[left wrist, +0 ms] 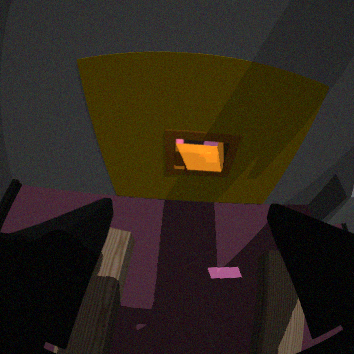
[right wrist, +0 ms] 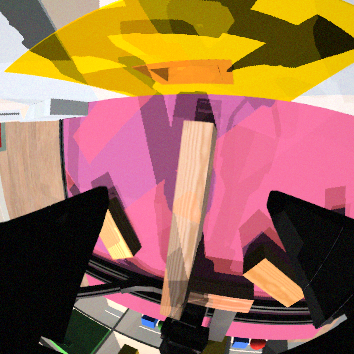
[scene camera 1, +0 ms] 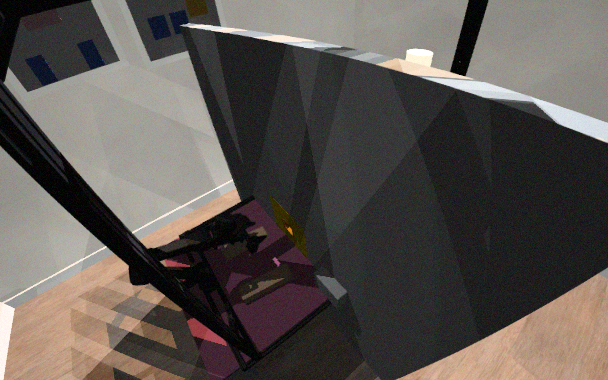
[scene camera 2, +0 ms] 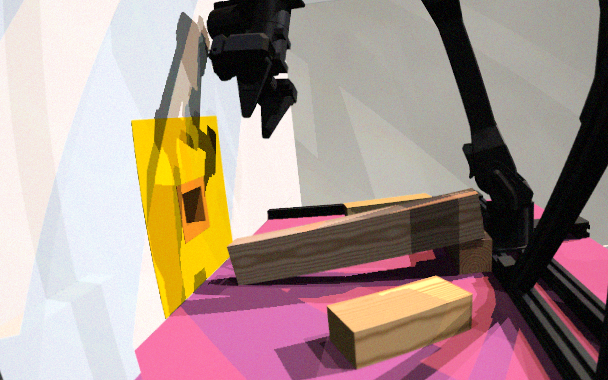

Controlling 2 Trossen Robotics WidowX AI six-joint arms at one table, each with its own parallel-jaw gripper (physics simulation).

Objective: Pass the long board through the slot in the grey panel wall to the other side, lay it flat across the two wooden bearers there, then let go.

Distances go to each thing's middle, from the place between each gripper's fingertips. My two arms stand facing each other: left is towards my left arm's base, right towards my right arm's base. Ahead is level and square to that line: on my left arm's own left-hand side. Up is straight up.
Scene:
My right gripper is now 12 cm to the right of the orange-framed slot (scene camera 2: 192, 202), 10 cm above it and 3 cm past it. Also, from my right hand: grey block (scene camera 2: 84, 324) (35 cm behind, 16 cm below, 13 cm to the left).
Right now the orange-framed slot is 15 cm to the right of my left hand, 8 cm below it and 2 cm behind it. From my left hand the other things lie so: grey block: 34 cm behind, 14 cm to the right, 14 cm below.

